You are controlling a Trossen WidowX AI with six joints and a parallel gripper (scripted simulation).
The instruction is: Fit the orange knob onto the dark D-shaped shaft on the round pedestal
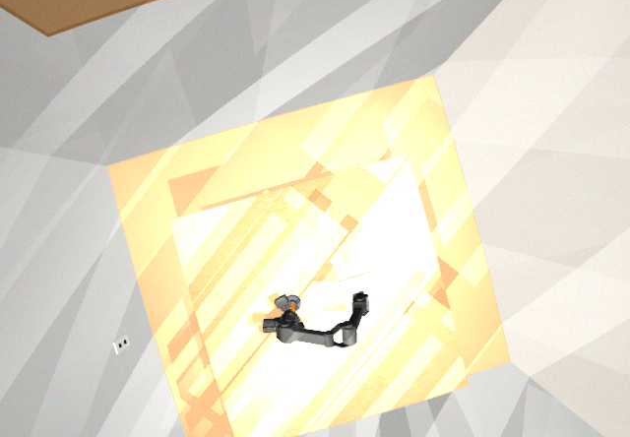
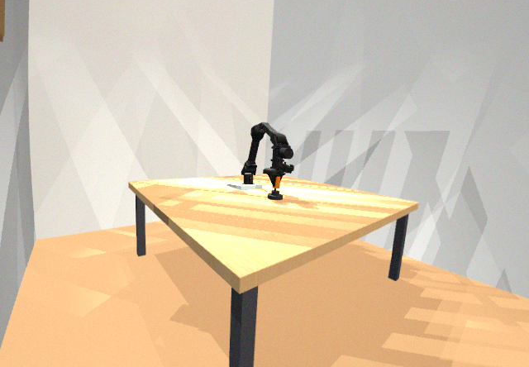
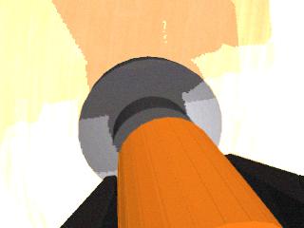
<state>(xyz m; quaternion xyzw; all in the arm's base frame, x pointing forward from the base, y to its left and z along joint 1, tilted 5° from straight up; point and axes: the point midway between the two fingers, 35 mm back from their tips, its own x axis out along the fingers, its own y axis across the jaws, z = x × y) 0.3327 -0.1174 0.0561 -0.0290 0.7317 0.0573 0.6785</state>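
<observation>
Right now the orange knob is 2 cm above my gripper tip. From my gripper tip the other things lie so: pedestal (4 cm below).
</observation>
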